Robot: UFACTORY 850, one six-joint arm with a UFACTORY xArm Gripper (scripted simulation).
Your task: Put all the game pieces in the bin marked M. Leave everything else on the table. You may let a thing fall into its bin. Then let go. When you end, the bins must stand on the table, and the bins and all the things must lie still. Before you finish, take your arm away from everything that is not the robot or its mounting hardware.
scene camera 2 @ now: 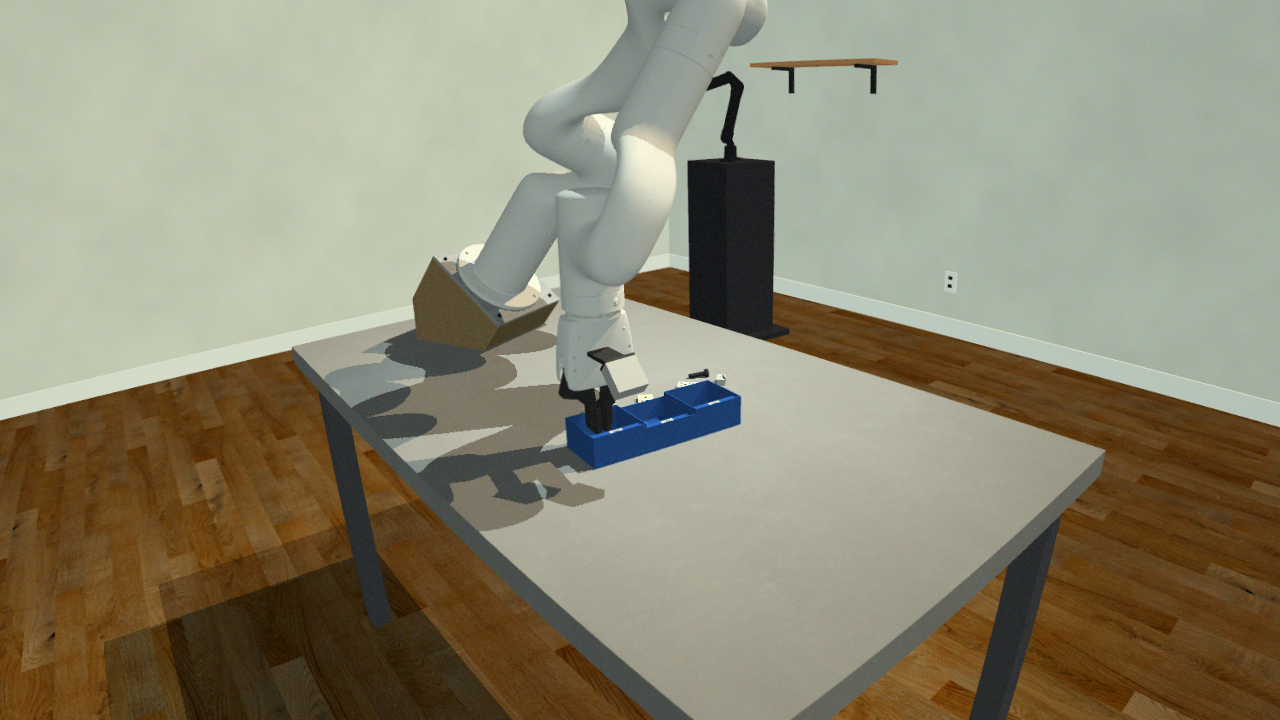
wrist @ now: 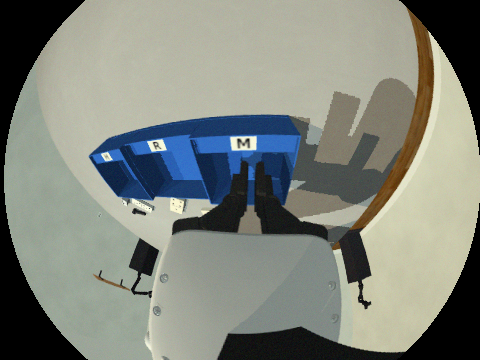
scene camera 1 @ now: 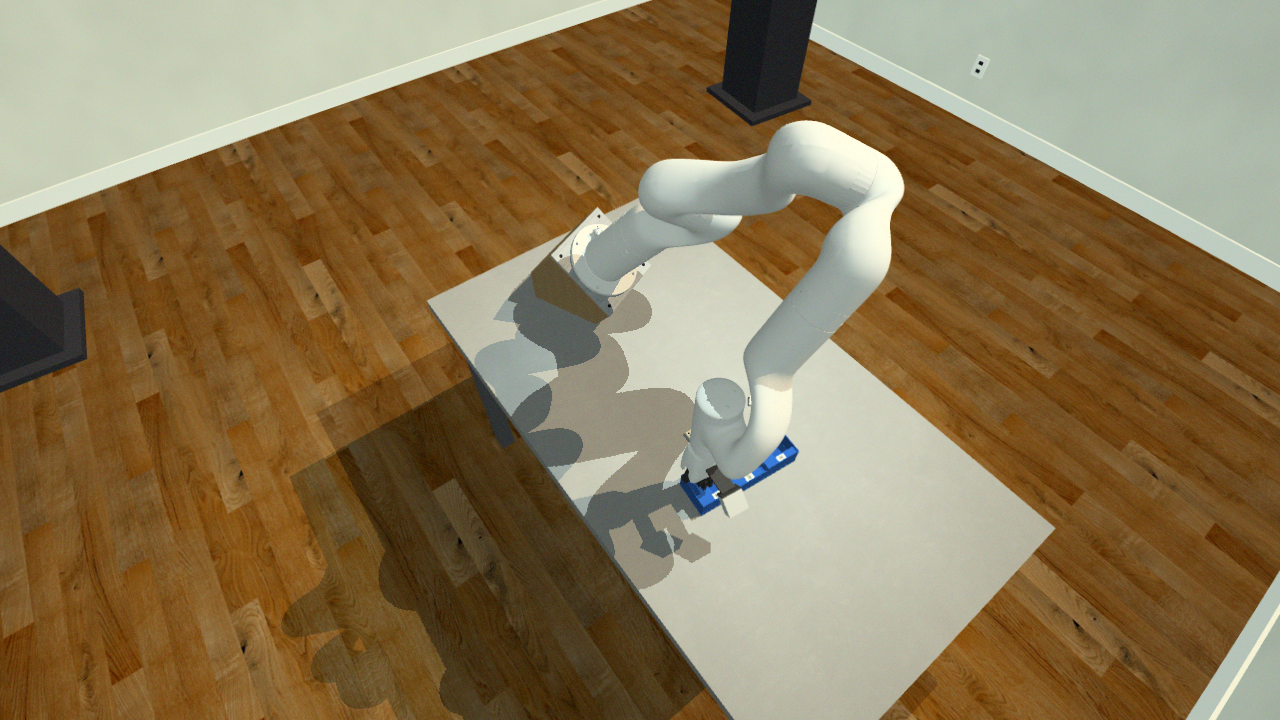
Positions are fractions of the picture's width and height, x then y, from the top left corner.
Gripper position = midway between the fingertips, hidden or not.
my gripper: scene camera 2 0.47,0.60; wrist 0.52,0.48; scene camera 1 0.55,0.67
blue three-part bin: scene camera 2 0.54,0.57; wrist 0.57,0.39; scene camera 1 0.61,0.63
